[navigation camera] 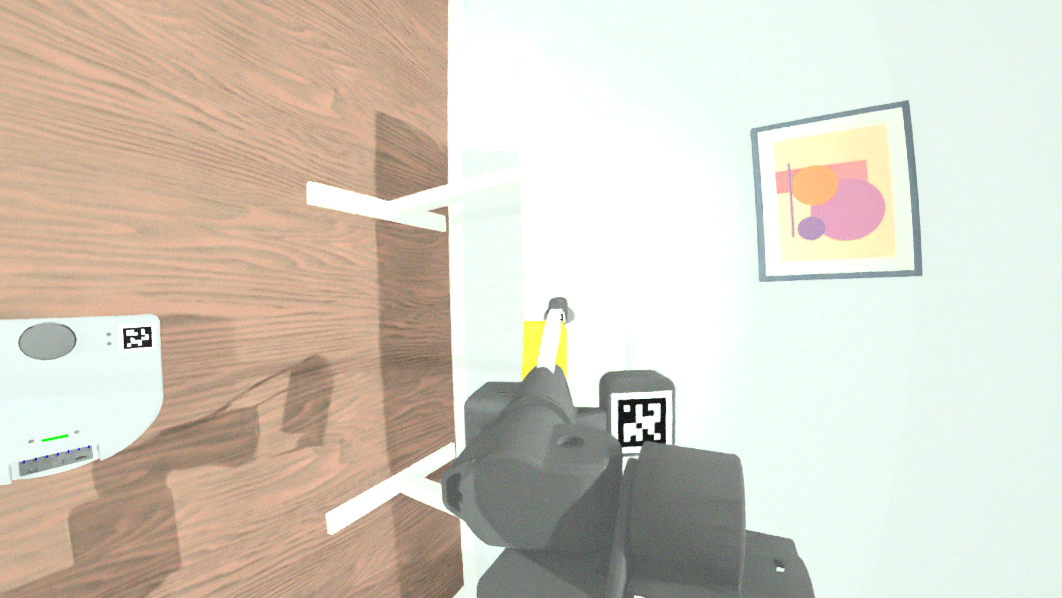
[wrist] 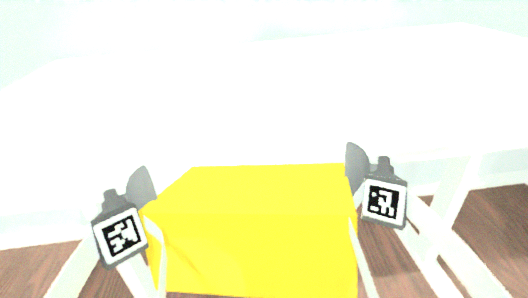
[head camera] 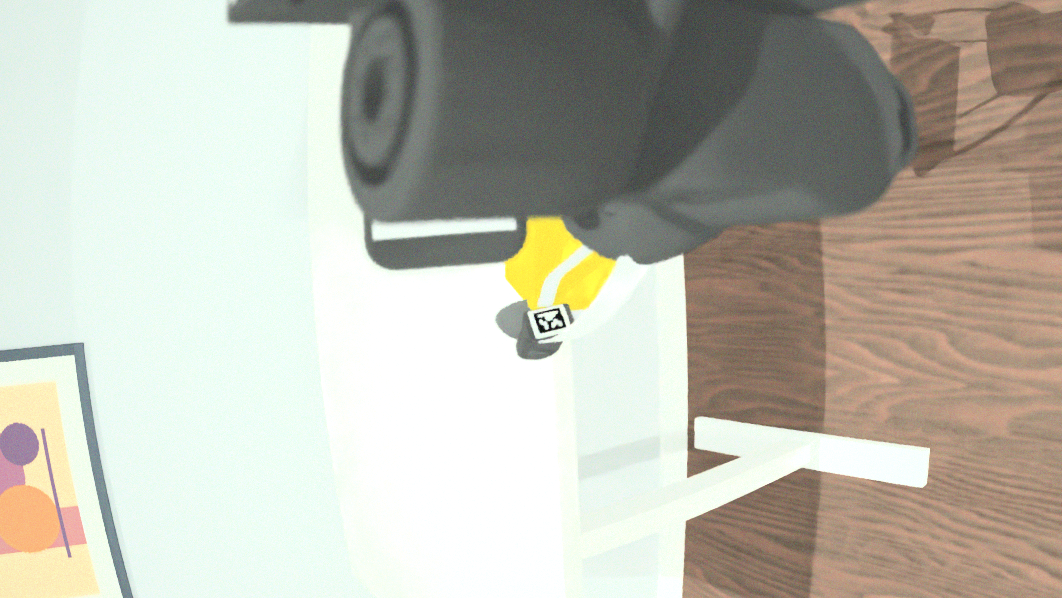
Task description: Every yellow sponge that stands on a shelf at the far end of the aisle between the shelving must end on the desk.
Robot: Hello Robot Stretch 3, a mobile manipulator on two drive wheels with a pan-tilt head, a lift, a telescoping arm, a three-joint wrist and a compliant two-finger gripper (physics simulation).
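Pixels of known places: gripper, fingertip midpoint: [wrist: 250, 175]; robot's base, origin of the base link: [navigation camera: 49, 339].
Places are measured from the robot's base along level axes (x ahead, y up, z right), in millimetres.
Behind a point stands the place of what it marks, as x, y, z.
Note:
A yellow sponge [head camera: 538, 271] {17, 1099, 345} [navigation camera: 532, 349] {5, 1069, 333} [wrist: 260, 240] {-20, 1091, 333} is held between the two fingers of my gripper [wrist: 250, 175] {-18, 1078, 394}, one finger on each side of it. In the head view the arm and wrist hide part of the sponge and one finger. The white desk [head camera: 445, 416] {186, 950, 777} [navigation camera: 572, 222] {256, 951, 773} [wrist: 280, 100] {-96, 951, 785} stands against the wall. In the wrist view the sponge shows across the line of the desk's front edge, with the desk top beyond it and floor at its lower sides. How high it is above the desk top is hard to tell.
A framed picture [head camera: 44, 482] {351, 1552, 1327} [navigation camera: 832, 215] {311, 1649, 1327} hangs on the wall behind the desk. The desk's white feet [head camera: 869, 460] [navigation camera: 349, 196] stick out over the wooden floor [head camera: 951, 334] {195, 0, 548} [navigation camera: 222, 185] {435, 0, 333}. My pale base [navigation camera: 81, 386] {-94, 160, 41} shows at the left of the navigation view.

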